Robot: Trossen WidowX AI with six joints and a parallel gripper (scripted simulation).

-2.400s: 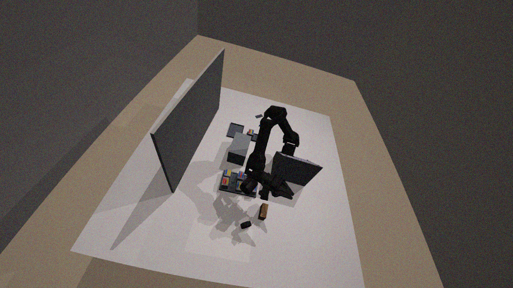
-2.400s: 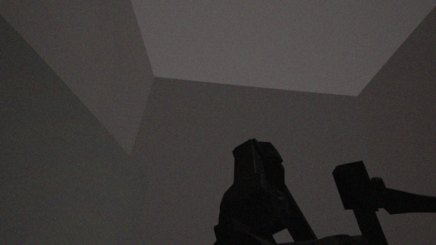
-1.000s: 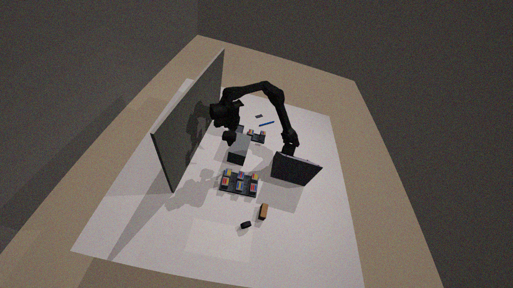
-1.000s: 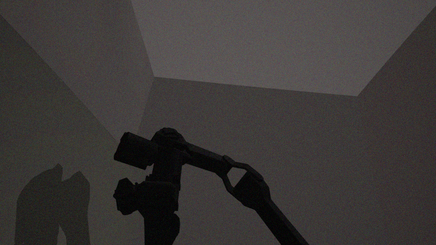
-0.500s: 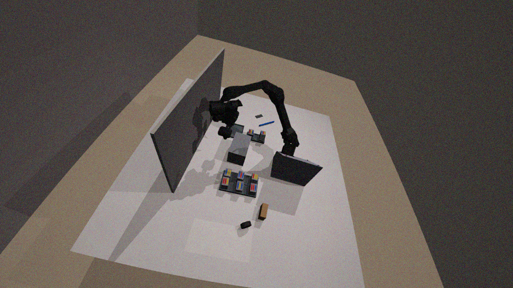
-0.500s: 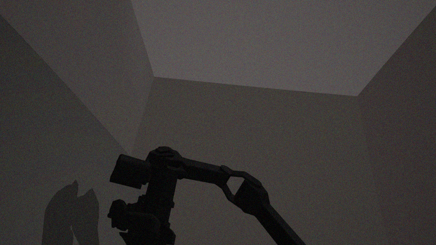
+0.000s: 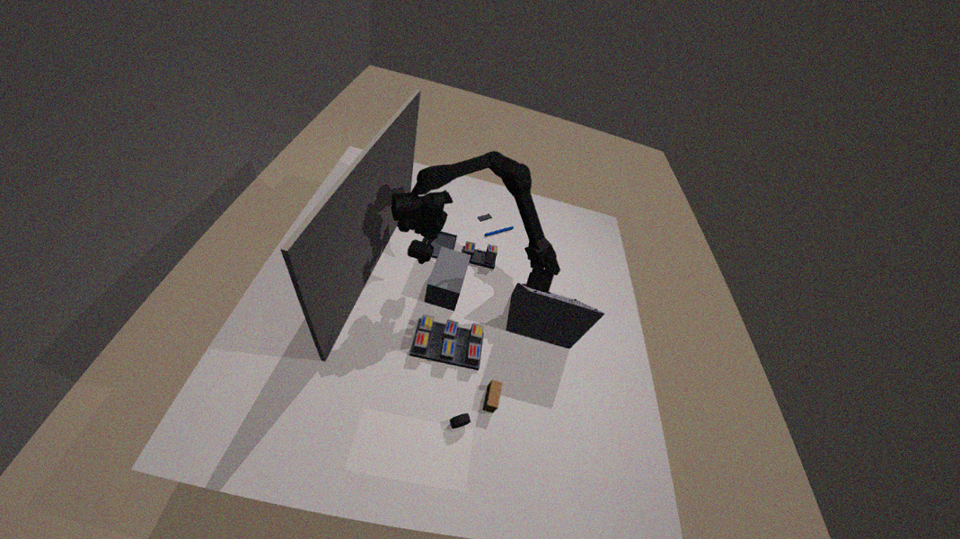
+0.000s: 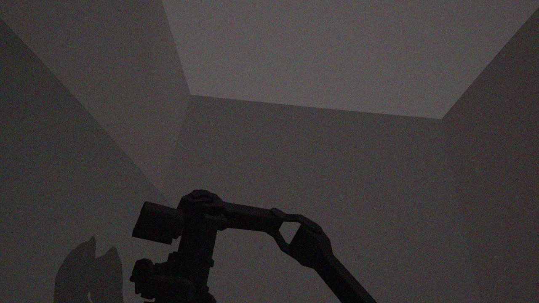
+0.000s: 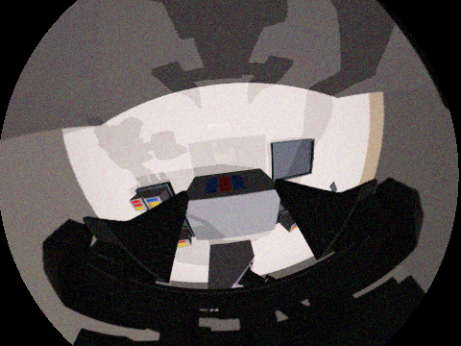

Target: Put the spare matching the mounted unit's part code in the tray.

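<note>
My gripper tip is now 12 cm past the grey spare, 19 cm to the right of it and 10 cm above it. Round my gripper tip: grey mounted unit: 8 cm behind, 2 cm to the left, 9 cm below; flat tray: 4 cm behind, 17 cm to the right, 14 cm below; tall panel: 16 cm ahead, 2 cm to the right, 8 cm above.
</note>
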